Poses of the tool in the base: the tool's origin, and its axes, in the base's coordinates. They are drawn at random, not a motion.
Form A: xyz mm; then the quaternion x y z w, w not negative.
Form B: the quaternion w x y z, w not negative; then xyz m. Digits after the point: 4 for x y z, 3 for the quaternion.
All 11 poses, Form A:
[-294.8 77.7 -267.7 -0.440 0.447 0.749 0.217]
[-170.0 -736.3 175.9 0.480 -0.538 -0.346 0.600]
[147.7 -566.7 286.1 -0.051 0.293 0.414 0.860]
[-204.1 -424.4 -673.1 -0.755 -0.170 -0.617 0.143]
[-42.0 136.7 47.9 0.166 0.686 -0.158 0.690]
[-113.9 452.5 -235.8 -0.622 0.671 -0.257 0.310]
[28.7 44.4 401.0 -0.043 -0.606 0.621 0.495]
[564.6 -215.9 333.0 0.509 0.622 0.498 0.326]
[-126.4 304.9 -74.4 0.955 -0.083 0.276 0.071]
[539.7 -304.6 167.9 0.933 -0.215 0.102 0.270]
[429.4 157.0 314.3 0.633 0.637 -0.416 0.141]
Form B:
[0.217 -0.440 0.447 0.749 -0.2948 0.0777 -0.2677]
[0.600 0.480 -0.538 -0.346 -0.1700 -0.7363 0.1759]
[0.860 -0.051 0.293 0.414 0.1477 -0.5667 0.2861]
[0.143 -0.755 -0.170 -0.617 -0.2041 -0.4244 -0.6731]
[0.690 0.166 0.686 -0.158 -0.0420 0.1367 0.0479]
[0.310 -0.622 0.671 -0.257 -0.1139 0.4525 -0.2358]
[0.495 -0.043 -0.606 0.621 0.0287 0.0444 0.4010]
[0.326 0.509 0.622 0.498 0.5646 -0.2159 0.3330]
[0.071 0.955 -0.083 0.276 -0.1264 0.3049 -0.0744]
[0.270 0.933 -0.215 0.102 0.5397 -0.3046 0.1679]
[0.141 0.633 0.637 -0.416 0.4294 0.1570 0.3143]

